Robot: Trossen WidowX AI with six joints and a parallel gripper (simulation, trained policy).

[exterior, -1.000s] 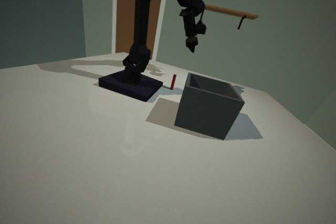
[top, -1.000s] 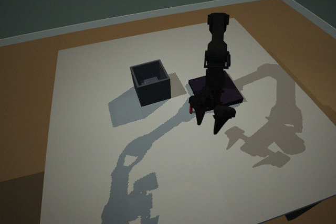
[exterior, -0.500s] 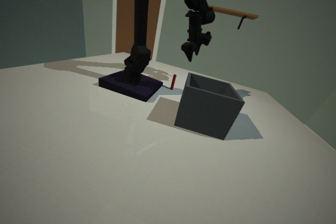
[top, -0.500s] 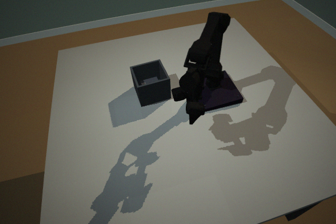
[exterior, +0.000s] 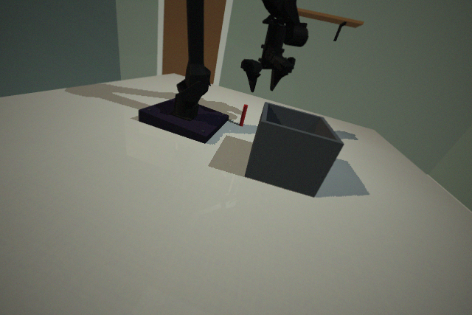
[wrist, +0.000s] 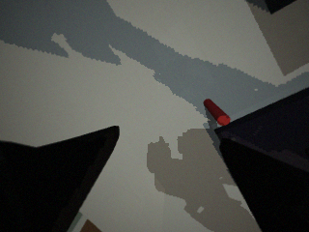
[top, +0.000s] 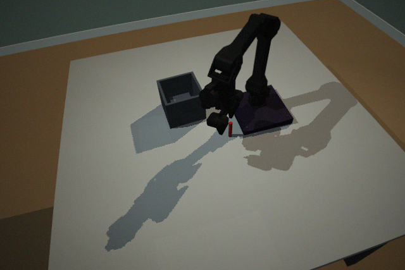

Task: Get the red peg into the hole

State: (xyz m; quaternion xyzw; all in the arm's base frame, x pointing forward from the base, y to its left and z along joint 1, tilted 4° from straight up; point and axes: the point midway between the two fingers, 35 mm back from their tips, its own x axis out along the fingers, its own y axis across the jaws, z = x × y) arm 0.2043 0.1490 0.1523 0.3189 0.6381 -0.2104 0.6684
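Right now my gripper tip is 40 mm past the red peg, 50 mm to the left of it and 90 mm above it. Also, from my gripper tip: plate: 100 mm ahead, 250 mm to the right, 80 mm below.
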